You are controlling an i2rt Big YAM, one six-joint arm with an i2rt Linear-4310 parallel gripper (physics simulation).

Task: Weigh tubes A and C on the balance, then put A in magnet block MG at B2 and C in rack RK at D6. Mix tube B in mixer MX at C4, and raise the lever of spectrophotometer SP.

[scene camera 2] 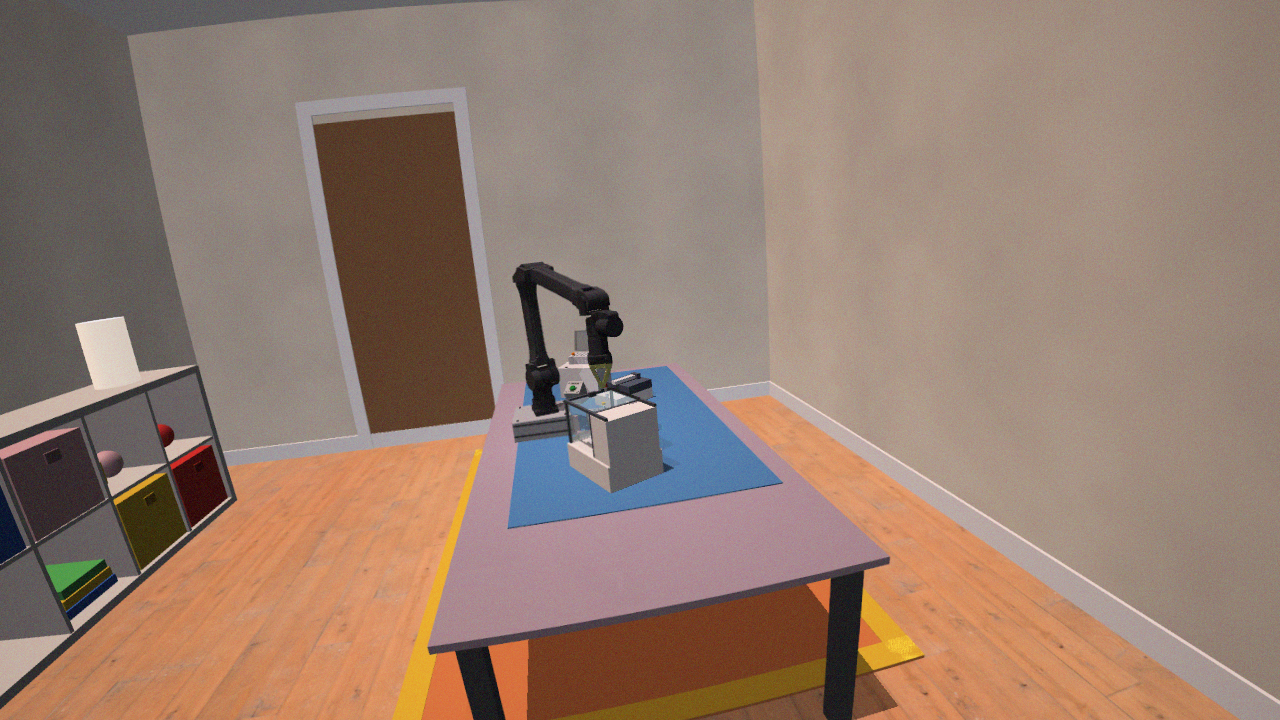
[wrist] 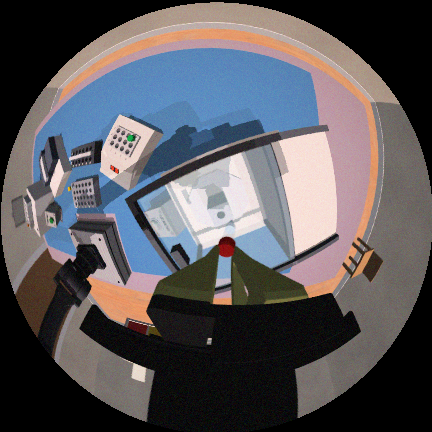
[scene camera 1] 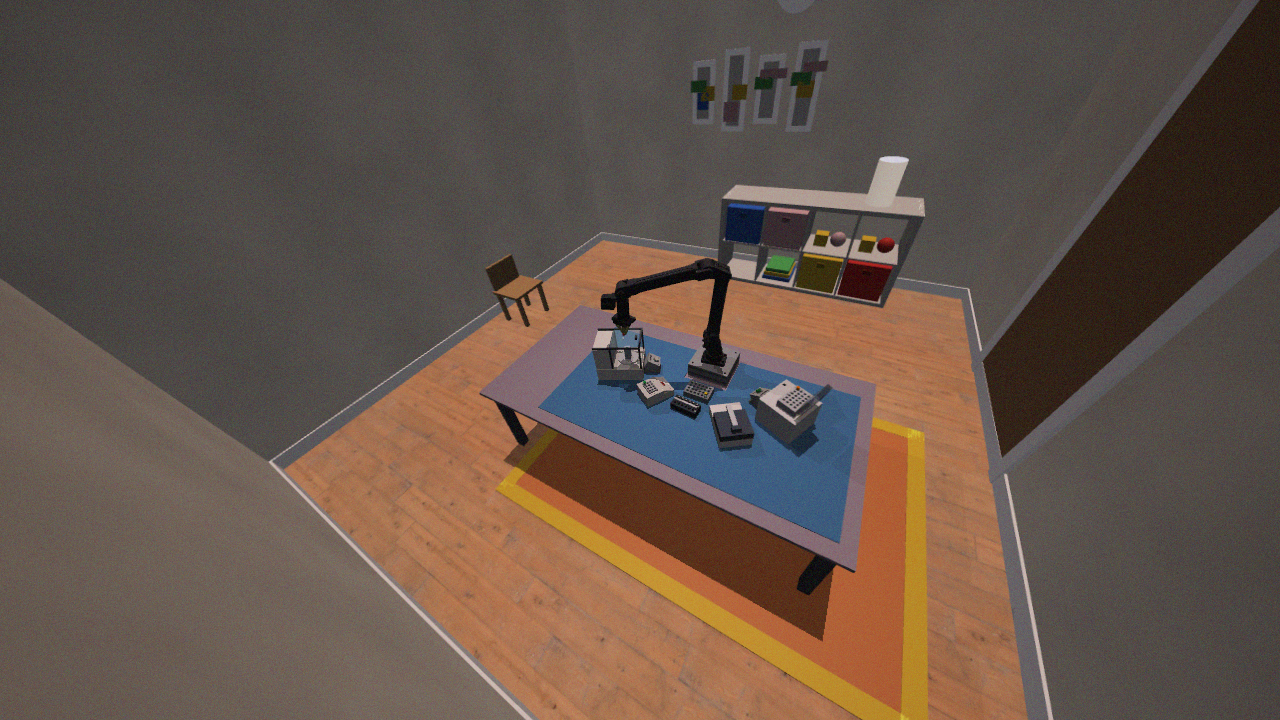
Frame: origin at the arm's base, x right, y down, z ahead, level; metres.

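Seen in the pictures: gripper, fingertip midpoint: (scene camera 2: pixel 602 387) (wrist: pixel 224 251) (scene camera 1: pixel 624 333); arm's base, origin of the base link: (scene camera 2: pixel 545 410) (wrist: pixel 90 255) (scene camera 1: pixel 713 359).
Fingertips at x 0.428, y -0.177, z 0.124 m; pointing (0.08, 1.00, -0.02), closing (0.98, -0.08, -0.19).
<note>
Pixels of each thing's top centre, then the offset from my fingertips to it. "spot": a spot on its surface instead.
- glass-walled balance, middle of its top: (wrist: pixel 222 245) (scene camera 2: pixel 600 395) (scene camera 1: pixel 626 336) dy +0.023, dx -0.001, dz -0.010 m
- red-capped tube, middle of its top: (wrist: pixel 232 249) dy -0.010, dx +0.005, dz +0.008 m
- many-holed rack, middle of its top: (wrist: pixel 81 193) (scene camera 1: pixel 698 389) dy +0.216, dx -0.397, dz +0.068 m
- dark slotted block, middle of its top: (wrist: pixel 78 155) (scene camera 1: pixel 685 402) dy +0.198, dx -0.360, dz +0.180 m
- white unit, middle of its top: (wrist: pixel 116 152) (scene camera 1: pixel 654 384) dy +0.176, dx -0.193, dz +0.128 m
- black-and-white device, middle of its top: (scene camera 2: pixel 622 377) (wrist: pixel 42 169) (scene camera 1: pixel 731 412) dy +0.144, dx -0.575, dz +0.227 m
- large grey-white machine, middle of its top: (scene camera 2: pixel 579 357) (scene camera 1: pixel 783 389) (wrist: pixel 29 219) dy +0.076, dx -0.763, dz +0.096 m
- small green-buttoned box, surface spot: (wrist: pixel 52 219) spot: dy +0.185, dx -0.657, dz +0.031 m
My gripper (scene camera 1: pixel 623 332) (scene camera 2: pixel 600 383) (wrist: pixel 224 251) points down over the open top of the glass-walled balance (scene camera 1: pixel 619 374) (scene camera 2: pixel 633 447) (wrist: pixel 312 175). It is shut on a red-capped tube (wrist: pixel 226 245); its letter cannot be read. The weighing platform with a small round hole shows below and ahead of the cap in the wrist view. A many-holed rack (scene camera 1: pixel 699 391) (wrist: pixel 86 194) and a dark slotted block (scene camera 1: pixel 685 406) (wrist: pixel 86 153) stand side by side. A white unit (scene camera 1: pixel 655 391) (wrist: pixel 132 150) has a grid of wells, one green. A black-and-white device (scene camera 1: pixel 731 425) (wrist: pixel 54 162) carries a light bar.
A large grey-white machine (scene camera 1: pixel 787 416) (wrist: pixel 39 205) with a raised flap stands at the table's far end, beside a small green-buttoned box (scene camera 1: pixel 758 394) (wrist: pixel 52 219). The arm's base (scene camera 1: pixel 713 367) (scene camera 2: pixel 539 428) stands at the table edge. Dark rails frame the balance's top opening.
</note>
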